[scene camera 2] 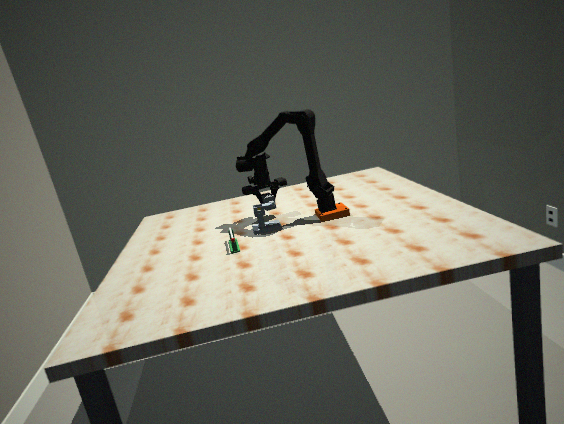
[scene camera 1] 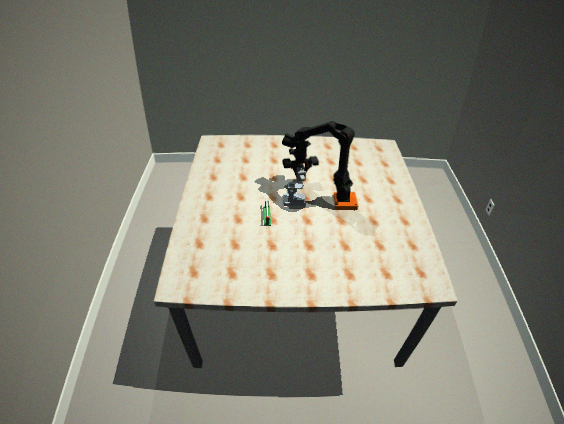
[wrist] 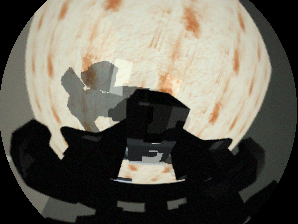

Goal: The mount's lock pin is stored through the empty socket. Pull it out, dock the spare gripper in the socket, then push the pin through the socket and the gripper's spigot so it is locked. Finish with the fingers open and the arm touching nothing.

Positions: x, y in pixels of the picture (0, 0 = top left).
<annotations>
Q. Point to a spare gripper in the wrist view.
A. At 154, 120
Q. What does my gripper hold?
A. A spare gripper.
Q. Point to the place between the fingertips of my gripper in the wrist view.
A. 149, 119
</annotations>
